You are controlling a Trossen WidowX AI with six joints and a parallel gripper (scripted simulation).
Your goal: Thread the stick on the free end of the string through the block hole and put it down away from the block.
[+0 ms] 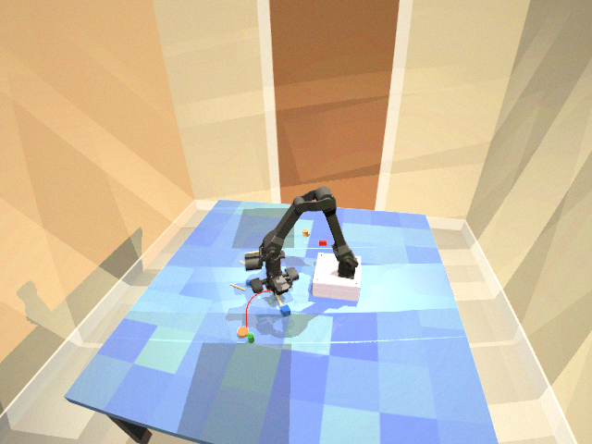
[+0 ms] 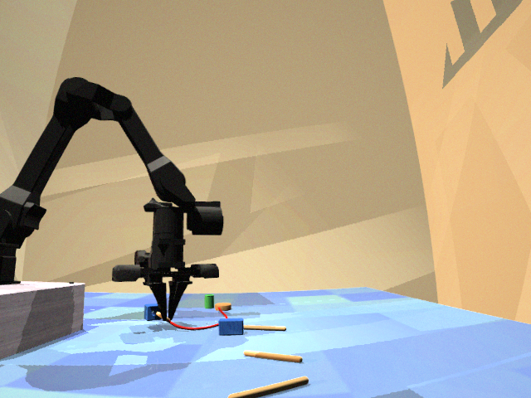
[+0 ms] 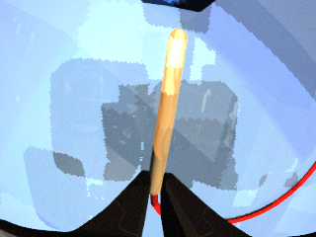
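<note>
Now: gripper tip 12 cm short of the blue brick and 3 cm to the left of it. From my gripper tip the other things lie so: green cylinder (1 cm ahead, 22 cm to the left); round button (6 cm ahead, 20 cm to the left, 1 cm below); thin wooden stick (1 cm behind, 1 cm to the left).
</note>
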